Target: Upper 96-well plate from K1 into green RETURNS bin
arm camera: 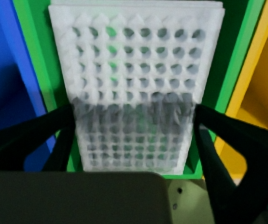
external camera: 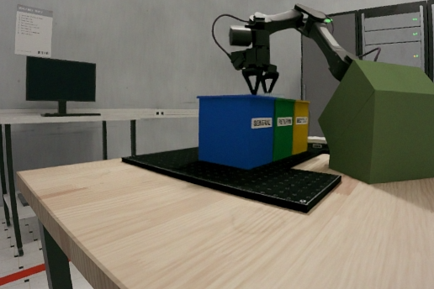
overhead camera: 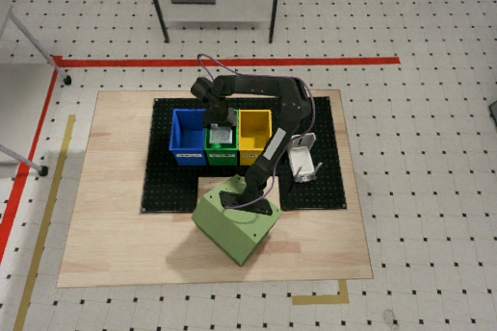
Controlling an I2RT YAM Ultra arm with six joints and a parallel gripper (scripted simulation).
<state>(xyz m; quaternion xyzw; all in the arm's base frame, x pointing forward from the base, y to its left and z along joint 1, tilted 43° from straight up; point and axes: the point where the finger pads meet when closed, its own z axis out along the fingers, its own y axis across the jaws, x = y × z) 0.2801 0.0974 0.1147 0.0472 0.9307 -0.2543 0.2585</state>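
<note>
Right now the green returns bin is 110 mm below my hand. From my hand the other things lie so: clear 96-well plate (10 mm below); yellow bin (130 mm to the right, 110 mm below, 30 mm behind); blue bin (130 mm to the left, 110 mm below, 30 mm ahead).
</note>
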